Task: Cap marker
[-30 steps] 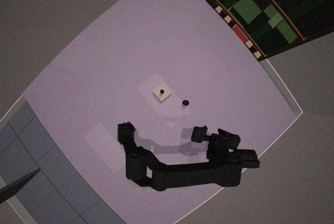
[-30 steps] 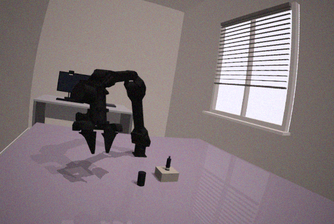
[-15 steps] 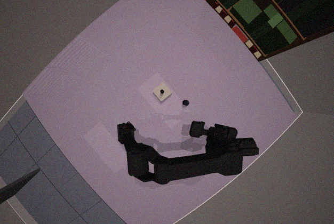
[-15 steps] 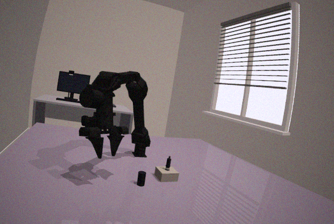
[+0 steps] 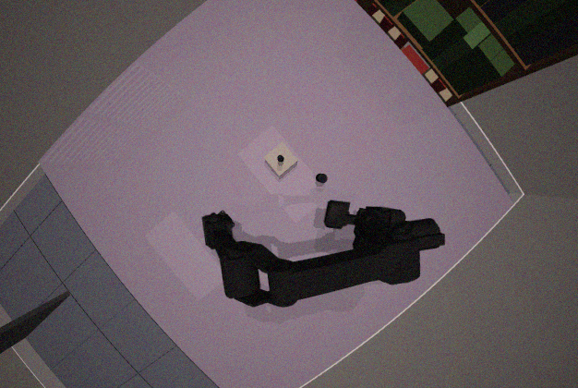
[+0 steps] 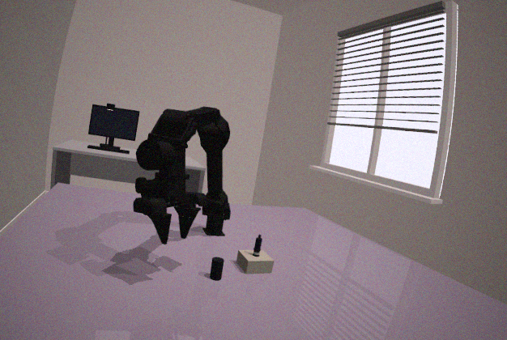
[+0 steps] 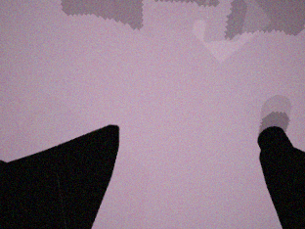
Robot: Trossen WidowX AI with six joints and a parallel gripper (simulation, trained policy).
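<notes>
The black marker cap is 110 mm to the left of my gripper tip, 70 mm below it and 10 mm behind it. The rest, counted from my gripper tip: holder block (240 mm to the left, 80 mm below, 70 mm behind); dark marker (240 mm to the left, 70 mm behind, 30 mm below).
</notes>
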